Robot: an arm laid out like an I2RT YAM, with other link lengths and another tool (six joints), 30 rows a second.
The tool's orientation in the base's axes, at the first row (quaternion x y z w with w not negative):
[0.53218 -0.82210 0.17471 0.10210]
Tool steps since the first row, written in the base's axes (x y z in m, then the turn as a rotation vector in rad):
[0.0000 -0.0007 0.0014 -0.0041 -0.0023 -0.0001]
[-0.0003 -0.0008 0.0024 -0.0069 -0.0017 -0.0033]
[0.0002 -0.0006 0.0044 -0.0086 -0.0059 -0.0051]
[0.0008 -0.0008 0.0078 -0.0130 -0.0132 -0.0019]
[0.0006 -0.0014 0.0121 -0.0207 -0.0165 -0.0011]
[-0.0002 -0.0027 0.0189 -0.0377 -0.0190 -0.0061]
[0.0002 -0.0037 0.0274 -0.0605 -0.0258 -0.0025]
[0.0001 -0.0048 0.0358 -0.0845 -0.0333 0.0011]
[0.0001 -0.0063 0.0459 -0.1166 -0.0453 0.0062]
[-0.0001 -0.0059 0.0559 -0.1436 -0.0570 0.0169]
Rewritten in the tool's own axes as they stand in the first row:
[0.0011 -0.0005 -0.0010 0.0036 0.0029 0.0009]
[0.0016 -0.0005 -0.0019 0.0031 0.0062 0.0036]
[0.0020 -0.0012 -0.0038 0.0067 0.0065 0.0069]
[0.0031 -0.0024 -0.0068 0.0158 0.0073 0.0067]
[0.0052 -0.0032 -0.0105 0.0220 0.0129 0.0072]
[0.0090 -0.0042 -0.0163 0.0293 0.0283 0.0124]
[0.0127 -0.0065 -0.0237 0.0457 0.0459 0.0114]
[0.0167 -0.0083 -0.0310 0.0632 0.0644 0.0106]
[0.0215 -0.0106 -0.0396 0.0883 0.0882 0.0101]
[0.0248 -0.0121 -0.0490 0.1131 0.1065 0.0045]

